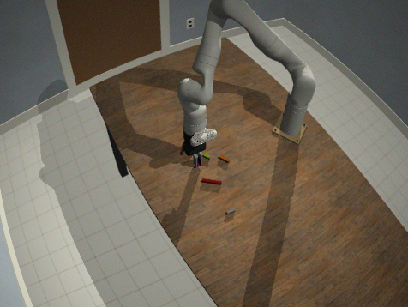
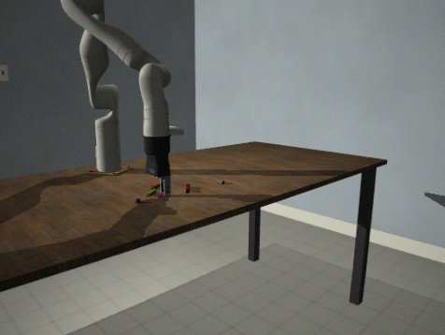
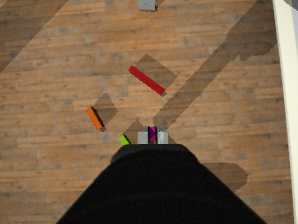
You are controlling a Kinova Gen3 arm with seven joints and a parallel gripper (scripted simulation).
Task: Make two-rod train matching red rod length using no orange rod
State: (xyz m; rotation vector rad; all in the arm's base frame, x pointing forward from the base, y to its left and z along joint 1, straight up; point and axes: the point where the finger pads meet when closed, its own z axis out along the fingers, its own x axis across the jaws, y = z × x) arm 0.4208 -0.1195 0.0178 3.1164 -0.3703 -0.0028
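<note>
Now: the lime rod 40 mm behind my hand, 20 mm to the right of it and 20 mm below it. Round my hand: magenta rod 10 mm below; small blue rod 100 mm to the right, 20 mm below, 20 mm behind; red rod 90 mm to the left, 20 mm below, 10 mm ahead.
</note>
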